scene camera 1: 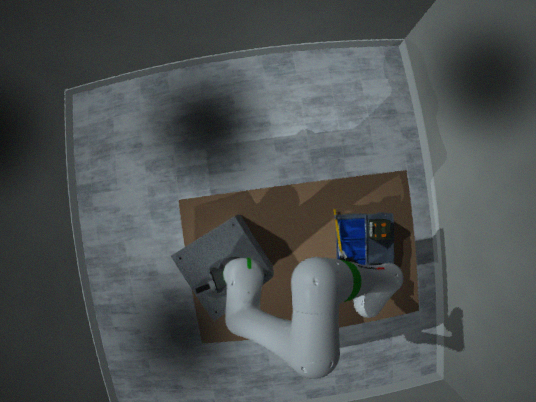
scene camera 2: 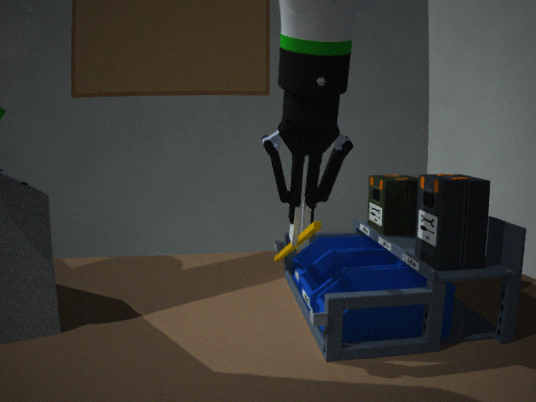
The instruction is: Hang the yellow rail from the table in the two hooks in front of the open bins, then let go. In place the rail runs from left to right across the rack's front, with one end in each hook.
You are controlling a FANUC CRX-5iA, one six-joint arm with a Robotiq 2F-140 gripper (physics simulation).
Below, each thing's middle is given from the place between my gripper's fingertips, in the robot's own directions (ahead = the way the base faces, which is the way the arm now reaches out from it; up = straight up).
Labels:
My hand is 220 mm short of the green case (scene camera 2: 392, 199), 60 mm to the right of it and 40 mm below it.

